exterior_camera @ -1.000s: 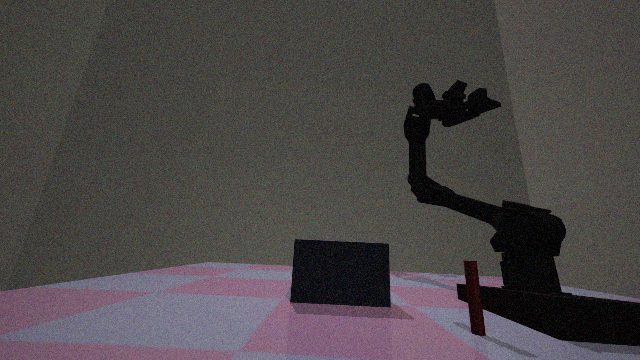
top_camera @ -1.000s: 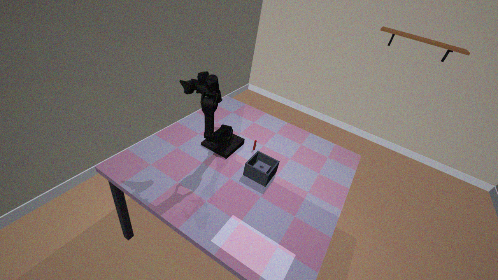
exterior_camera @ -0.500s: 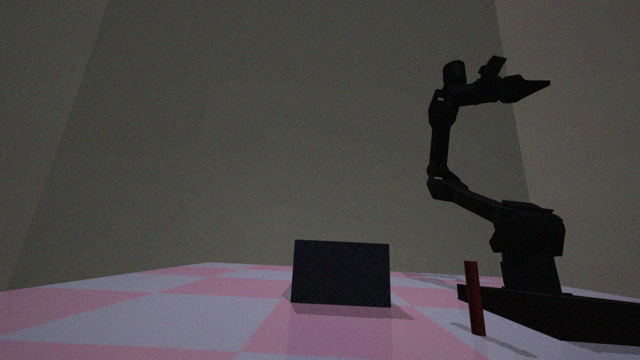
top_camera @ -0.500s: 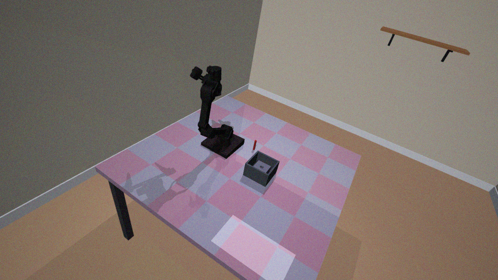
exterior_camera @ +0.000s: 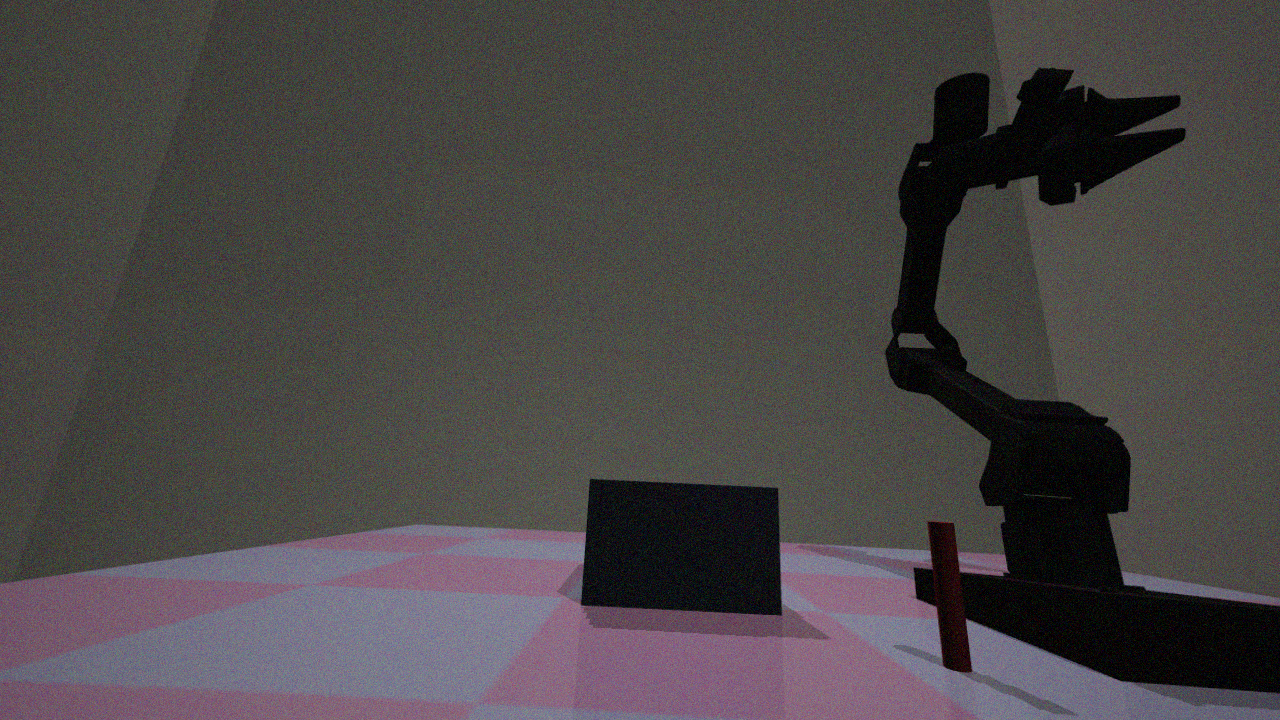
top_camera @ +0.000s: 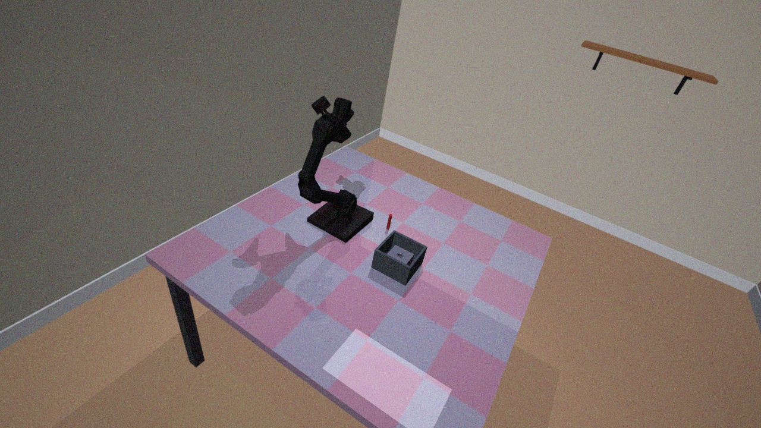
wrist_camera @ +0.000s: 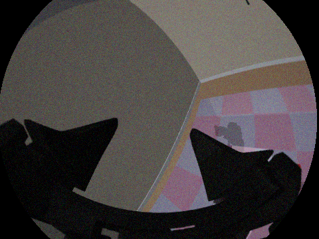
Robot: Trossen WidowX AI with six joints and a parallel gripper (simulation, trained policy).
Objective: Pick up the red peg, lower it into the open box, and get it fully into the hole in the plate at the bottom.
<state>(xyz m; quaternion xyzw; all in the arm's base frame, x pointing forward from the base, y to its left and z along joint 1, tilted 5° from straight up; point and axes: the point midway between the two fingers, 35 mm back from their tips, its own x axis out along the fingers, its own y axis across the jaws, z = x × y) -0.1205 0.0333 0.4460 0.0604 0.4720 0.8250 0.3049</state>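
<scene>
My gripper tip is 310 mm short of the red peg, 120 mm to the right of it and 430 mm above it. From my gripper tip the other things lie so: dark grey box (490 mm ahead, 40 mm to the right, 440 mm below); grey plate (490 mm ahead, 40 mm to the right, 420 mm below).
</scene>
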